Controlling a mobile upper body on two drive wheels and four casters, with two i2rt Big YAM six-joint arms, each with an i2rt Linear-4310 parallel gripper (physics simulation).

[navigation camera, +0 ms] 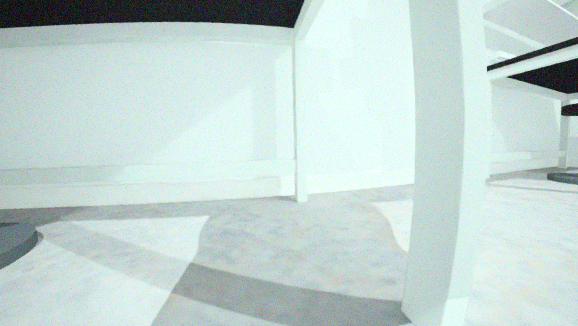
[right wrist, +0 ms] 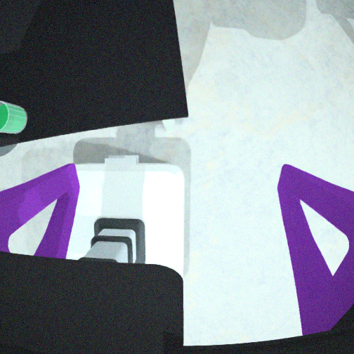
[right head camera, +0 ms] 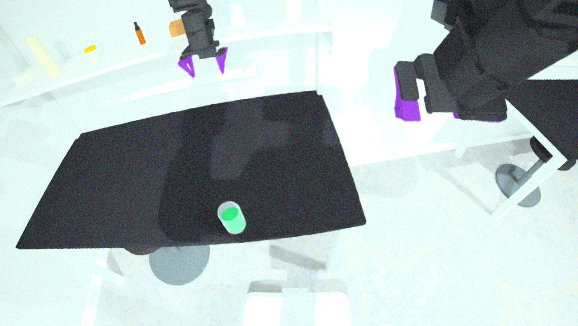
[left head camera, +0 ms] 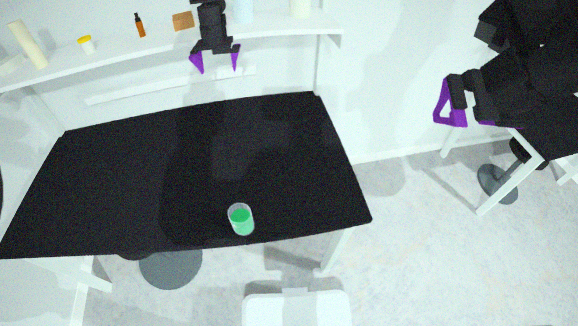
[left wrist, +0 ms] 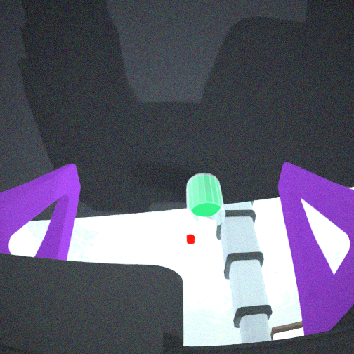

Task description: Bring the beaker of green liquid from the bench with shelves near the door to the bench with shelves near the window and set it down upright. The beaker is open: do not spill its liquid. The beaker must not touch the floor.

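Note:
The open beaker of green liquid [left head camera: 242, 223] [right head camera: 233, 220] [left wrist: 204, 194] [right wrist: 13, 119] stands upright near the front edge of a black bench top [left head camera: 110, 185] [right head camera: 115, 185] [right wrist: 110, 65]. My left gripper [left head camera: 218, 71] [right head camera: 208, 74] [left wrist: 178, 174] is open and empty, fingers pointing down, beyond the bench's back edge in the head views. The beaker shows between its spread fingers in the left wrist view, farther off and untouched. My right gripper [left head camera: 474, 124] [right head camera: 437, 120] [right wrist: 178, 175] is open and empty, right of the bench. The door and window do not show.
A shelf [left head camera: 280, 35] above the bench's back bears an orange bottle [left head camera: 140, 27] [right head camera: 140, 35], a brown block [left head camera: 183, 21] and a yellow-capped jar [left head camera: 86, 44]. Another black-topped bench [left head camera: 555, 130] [right head camera: 550, 107] stands at the right. A bench leg [navigation camera: 440, 160] rises close in the navigation view.

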